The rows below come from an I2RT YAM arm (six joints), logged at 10 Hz.
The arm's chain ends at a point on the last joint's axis. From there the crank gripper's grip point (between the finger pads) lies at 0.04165 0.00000 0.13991 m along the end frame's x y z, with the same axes.
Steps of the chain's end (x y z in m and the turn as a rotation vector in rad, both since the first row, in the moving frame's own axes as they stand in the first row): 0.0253 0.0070 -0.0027 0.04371 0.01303 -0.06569; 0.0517 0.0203 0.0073 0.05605 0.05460 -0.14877; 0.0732 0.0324 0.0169 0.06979 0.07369 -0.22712; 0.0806 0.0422 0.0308 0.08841 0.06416 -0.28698; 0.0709 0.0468 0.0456 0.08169 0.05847 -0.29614
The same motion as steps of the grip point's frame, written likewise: 0.0268 -0.0019 -0.0034 0.04371 0.01303 -0.06569; 0.0582 0.0058 0.0044 0.05605 0.05460 -0.14877; 0.0811 0.0123 0.0128 0.06979 0.07369 -0.22712; 0.0859 0.0171 0.0268 0.08841 0.06416 -0.28698; 0.0754 0.0223 0.0420 0.08169 0.05847 -0.29614
